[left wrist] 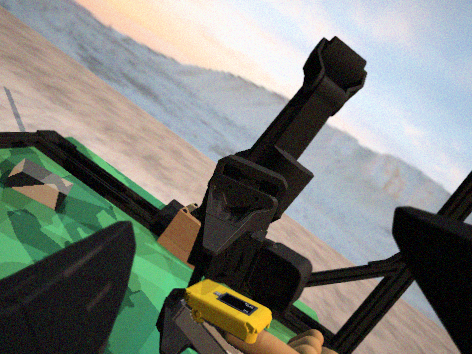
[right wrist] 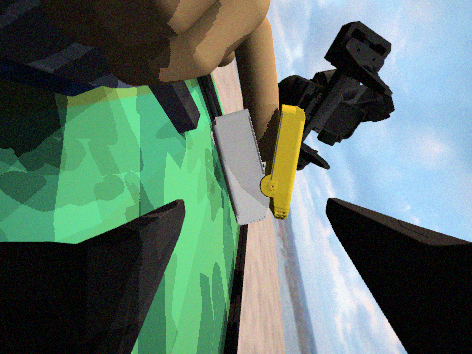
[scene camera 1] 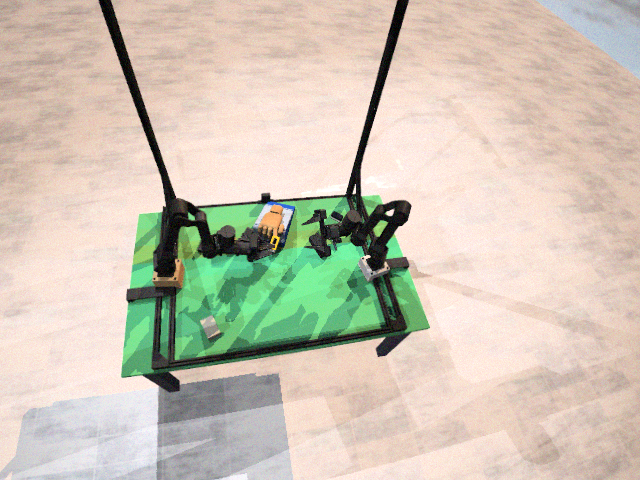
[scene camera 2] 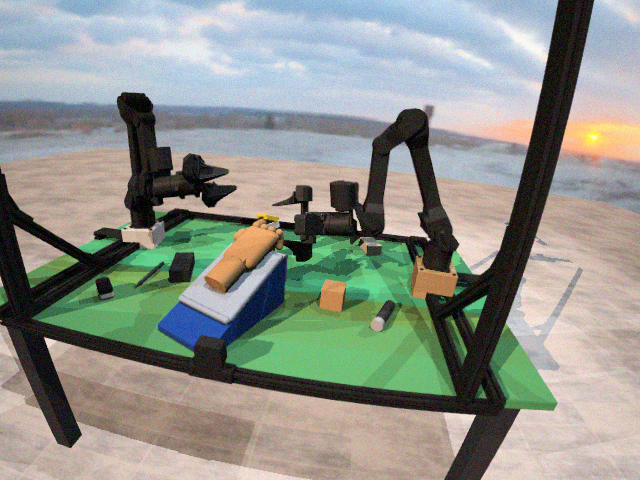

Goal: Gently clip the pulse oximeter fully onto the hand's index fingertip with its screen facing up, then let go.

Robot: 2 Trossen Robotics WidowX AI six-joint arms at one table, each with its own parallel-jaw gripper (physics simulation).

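Frame: origin at the left arm's base, x left, y ahead, z down, level; metres.
Seen in the pictures: left gripper, fingertip midpoint: [left wrist: 264, 227] [right wrist: 353, 135] [scene camera 1: 303, 236] [scene camera 2: 232, 179]; right gripper, fingertip midpoint: [left wrist: 185, 306] [right wrist: 254, 205] [scene camera 1: 273, 250] [scene camera 2: 272, 222]; left arm's base at its link origin: [scene camera 1: 375, 263] [scene camera 2: 143, 225]; right arm's base at its link origin: [scene camera 1: 166, 269] [scene camera 2: 436, 265].
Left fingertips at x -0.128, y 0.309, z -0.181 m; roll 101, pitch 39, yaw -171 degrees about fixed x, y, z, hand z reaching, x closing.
Observation:
Offsets run from my left fingertips to a thing's top centre. "pt": to the spot under its first point.
The pulse oximeter @(dy +0.098, dx -0.060, dz +0.062 m) [scene camera 1: 275, 243] [scene camera 2: 267, 217] [left wrist: 227, 306] [right wrist: 289, 155] has a yellow upper shell and a grey lower one. It sits on the index fingertip of the tan hand [scene camera 1: 273, 217] [scene camera 2: 255, 245] [right wrist: 215, 50], screen up in the left wrist view. In the right wrist view the finger reaches between the shells, close to the hinge. My right gripper [scene camera 1: 269, 246] [scene camera 2: 280, 224] [right wrist: 254, 205] is open and empty, its fingertips apart on either side of the oximeter's hinge end. My left gripper [scene camera 1: 305, 235] [scene camera 2: 231, 179] is open and empty, off to the hand's other side.
The hand rests on a blue wedge @(pt dy +0.091, dx -0.271, dz +0.195 m) [scene camera 2: 258, 304] with a pale top. A black box @(dy -0.126, dx -0.064, dz +0.204 m) [scene camera 2: 181, 267], a pen @(dy -0.206, dx -0.091, dz +0.230 m) [scene camera 2: 149, 274] and a small black-and-white item @(dy -0.277, dx -0.192, dz +0.207 m) [scene camera 2: 104, 287] lie beside it. An orange cube @(dy +0.256, dx -0.196, dz +0.189 m) [scene camera 2: 332, 295], a dark cylinder @(dy +0.362, dx -0.256, dz +0.212 m) [scene camera 2: 383, 315] and a grey block @(dy +0.427, dx +0.145, dz +0.209 m) [scene camera 1: 210, 328] [scene camera 2: 370, 245] are elsewhere.

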